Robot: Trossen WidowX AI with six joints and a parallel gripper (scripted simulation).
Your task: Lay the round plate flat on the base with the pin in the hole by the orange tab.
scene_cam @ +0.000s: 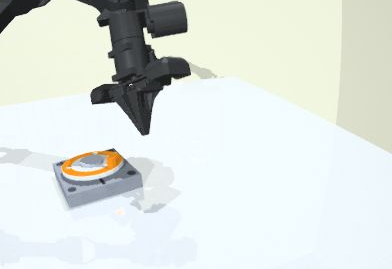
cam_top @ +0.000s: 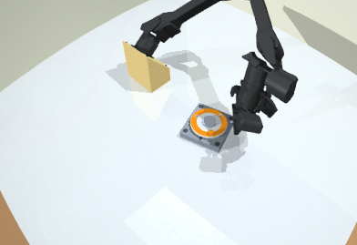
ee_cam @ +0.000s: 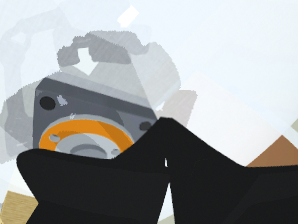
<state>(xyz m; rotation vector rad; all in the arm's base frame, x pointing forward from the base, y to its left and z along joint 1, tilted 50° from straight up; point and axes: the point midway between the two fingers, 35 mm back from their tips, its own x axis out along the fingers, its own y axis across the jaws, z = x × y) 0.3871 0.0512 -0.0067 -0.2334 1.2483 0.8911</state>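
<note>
The round plate is 80 mm behind my gripper tip, 20 mm to the right of it and 30 mm below it.
</note>
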